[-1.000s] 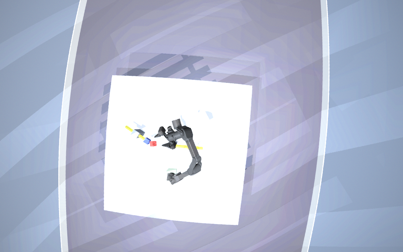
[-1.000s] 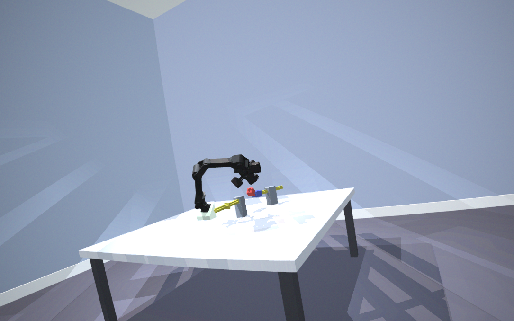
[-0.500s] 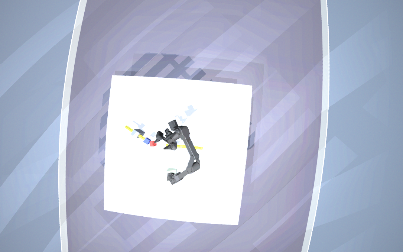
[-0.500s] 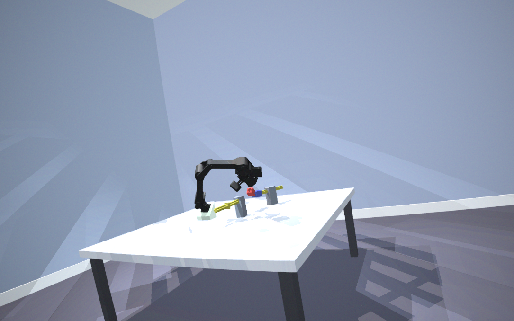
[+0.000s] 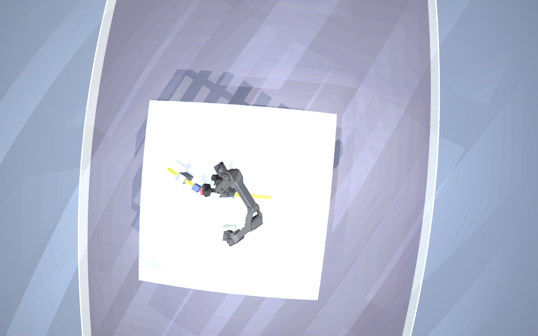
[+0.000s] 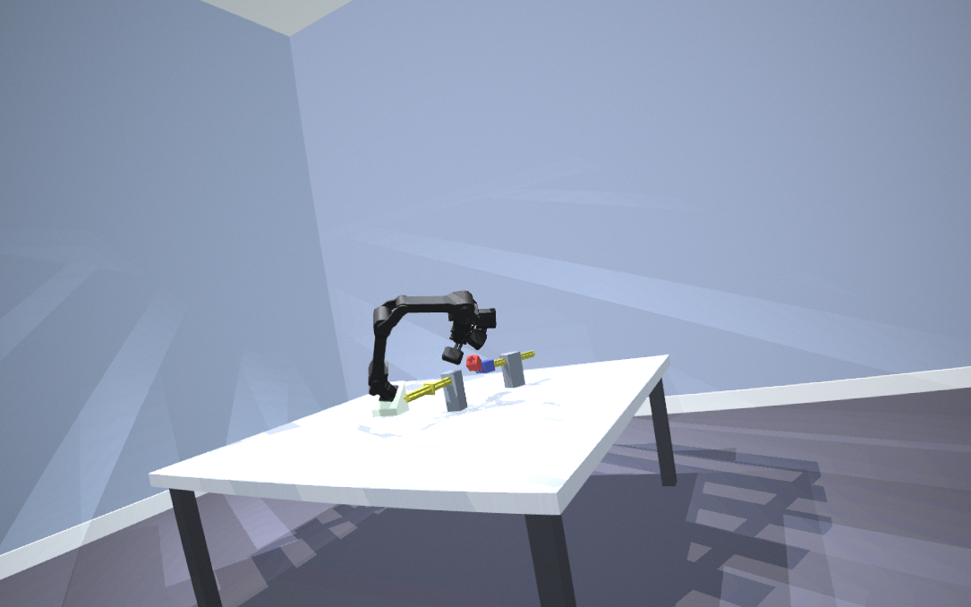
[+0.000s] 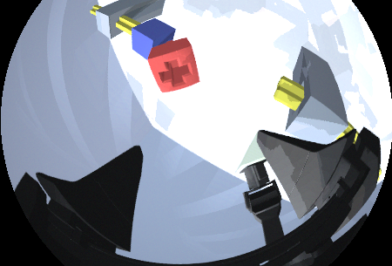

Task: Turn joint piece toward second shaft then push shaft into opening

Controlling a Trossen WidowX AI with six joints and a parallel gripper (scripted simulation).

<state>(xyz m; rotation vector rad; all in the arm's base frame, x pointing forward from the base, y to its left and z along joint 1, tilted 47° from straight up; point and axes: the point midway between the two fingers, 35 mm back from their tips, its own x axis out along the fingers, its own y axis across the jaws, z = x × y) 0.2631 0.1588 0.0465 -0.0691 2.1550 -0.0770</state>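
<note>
Right now the red square joint piece is 10 mm ahead of my gripper tip, 70 mm to the left of it and 60 mm below it.
</note>
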